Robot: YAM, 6 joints.
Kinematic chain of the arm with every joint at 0, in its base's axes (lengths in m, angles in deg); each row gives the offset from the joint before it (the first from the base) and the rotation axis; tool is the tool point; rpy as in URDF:
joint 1: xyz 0 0 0.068 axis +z
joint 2: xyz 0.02 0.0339 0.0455 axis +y
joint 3: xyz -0.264 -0.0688 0 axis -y
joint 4: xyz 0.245 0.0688 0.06 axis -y
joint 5: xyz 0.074 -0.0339 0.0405 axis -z
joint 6: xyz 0.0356 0 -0.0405 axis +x
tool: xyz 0 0 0 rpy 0 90 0
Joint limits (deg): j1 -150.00..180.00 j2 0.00..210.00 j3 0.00..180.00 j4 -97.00..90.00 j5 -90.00..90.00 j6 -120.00..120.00
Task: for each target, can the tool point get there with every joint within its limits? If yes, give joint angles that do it. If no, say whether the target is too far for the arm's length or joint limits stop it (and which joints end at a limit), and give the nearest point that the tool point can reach.
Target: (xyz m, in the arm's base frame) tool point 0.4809 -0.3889 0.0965
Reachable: yes | joints -36.98 180.43 152.01 56.89 36.96 100.25
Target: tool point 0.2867 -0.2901 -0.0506
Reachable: yes | joints -49.04 148.10 66.19 36.73 -47.76 13.53
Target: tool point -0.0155 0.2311 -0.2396
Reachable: yes | joints 93.55 181.61 59.55 46.26 -1.83 -97.58
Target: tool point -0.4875 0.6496 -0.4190
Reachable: no: too far | nearest point -0.3263 0.4348 -0.2281 | short by 0.330 m
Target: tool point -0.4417 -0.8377 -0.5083
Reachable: no: too far | nearest point -0.2541 -0.4820 -0.2263 | short by 0.491 m
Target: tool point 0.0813 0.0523 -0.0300
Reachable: yes | joints 22.92 137.95 24.24 -23.33 -27.73 97.48
